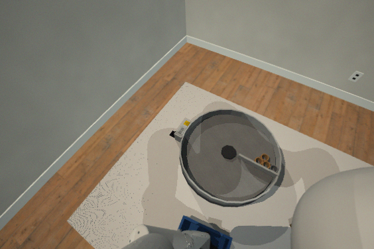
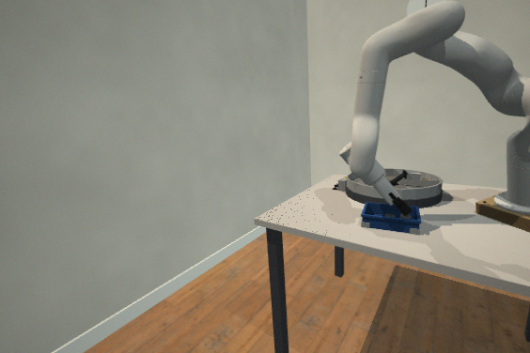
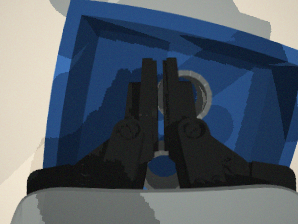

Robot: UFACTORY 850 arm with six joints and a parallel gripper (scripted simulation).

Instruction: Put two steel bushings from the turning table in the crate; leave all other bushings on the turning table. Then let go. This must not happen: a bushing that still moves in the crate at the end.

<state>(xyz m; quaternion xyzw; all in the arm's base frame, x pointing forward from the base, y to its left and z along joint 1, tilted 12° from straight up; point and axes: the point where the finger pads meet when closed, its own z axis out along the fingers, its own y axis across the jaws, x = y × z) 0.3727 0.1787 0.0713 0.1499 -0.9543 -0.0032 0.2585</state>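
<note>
The blue crate is 40 mm ahead of my hand, 30 mm below it and 20 mm to the left of it. Also, from my hand: grey turning table 360 mm to the right, 80 mm ahead, 10 mm below.
</note>
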